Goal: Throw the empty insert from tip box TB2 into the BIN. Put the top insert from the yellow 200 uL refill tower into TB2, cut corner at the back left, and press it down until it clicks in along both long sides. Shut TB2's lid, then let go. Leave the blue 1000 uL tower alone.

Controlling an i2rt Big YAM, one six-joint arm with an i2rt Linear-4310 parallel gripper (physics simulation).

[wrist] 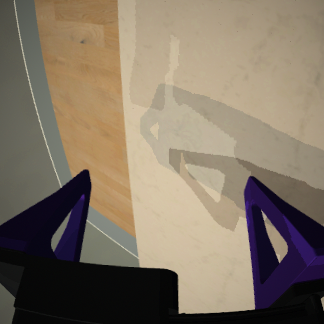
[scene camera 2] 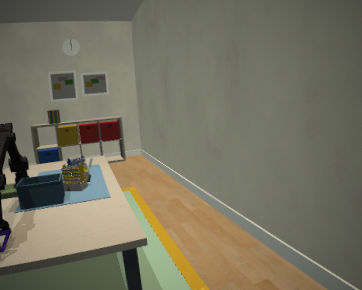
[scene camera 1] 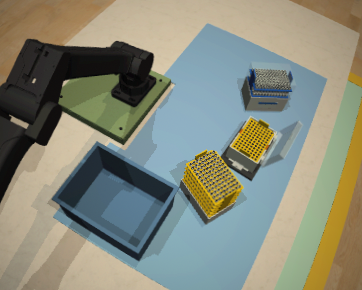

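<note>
My gripper (wrist: 168,180) is open and empty above the pale table top; part of a purple finger shows at the left edge of scene camera 2. The gripper is far from the boxes and outside scene camera 1. TB2 (scene camera 1: 243,157) stands between the two towers, with a yellow insert (scene camera 1: 254,138) in it and its clear lid (scene camera 1: 291,140) open to the right. The yellow 200 uL tower (scene camera 1: 212,182) (scene camera 2: 74,176) is a stack of yellow inserts at the front. The blue 1000 uL tower (scene camera 1: 270,87) (scene camera 2: 77,162) stands at the back. The BIN (scene camera 1: 135,175) (scene camera 2: 42,192) is a dark blue open box; no insert shows in it.
The boxes stand on a blue mat (scene camera 1: 190,80) (scene camera 2: 100,185). The arm's base (scene camera 1: 134,92) is on a green plate (scene camera 1: 95,107) left of the mat, behind the BIN. The table edge (wrist: 128,165) is near the gripper, with wooden floor (wrist: 90,100) beyond.
</note>
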